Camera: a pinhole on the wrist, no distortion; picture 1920 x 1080 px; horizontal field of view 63.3 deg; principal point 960.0 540.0 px. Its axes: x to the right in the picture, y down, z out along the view. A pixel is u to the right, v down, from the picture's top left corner.
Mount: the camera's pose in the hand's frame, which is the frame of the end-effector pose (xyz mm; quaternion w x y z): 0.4 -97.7 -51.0 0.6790 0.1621 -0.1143 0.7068
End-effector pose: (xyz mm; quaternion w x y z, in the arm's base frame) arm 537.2 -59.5 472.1 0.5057 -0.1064 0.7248 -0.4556
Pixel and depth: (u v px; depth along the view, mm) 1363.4 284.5 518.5
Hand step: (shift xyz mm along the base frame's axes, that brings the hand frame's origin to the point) 285.6 -429.6 17.3
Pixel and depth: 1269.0 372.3 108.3
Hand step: 1.3 -109.8 74.6
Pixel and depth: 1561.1 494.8 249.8
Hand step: 136.3 -192.1 48.8
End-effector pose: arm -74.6 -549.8 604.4 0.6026 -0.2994 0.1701 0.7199
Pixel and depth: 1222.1 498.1 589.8
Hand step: 98.3 414.4 394.3
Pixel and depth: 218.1 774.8 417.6
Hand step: 373.9 233.6 267.4
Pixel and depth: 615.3 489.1 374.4
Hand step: 243.7 259.1 209.1
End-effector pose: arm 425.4 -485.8 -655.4 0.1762 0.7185 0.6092 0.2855
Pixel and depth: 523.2 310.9 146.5
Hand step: -102.5 76.5 -159.7
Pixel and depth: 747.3 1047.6 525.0
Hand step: -41.9 -14.2 -571.3
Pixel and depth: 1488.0 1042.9 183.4
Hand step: -1.4 -9.6 -189.9
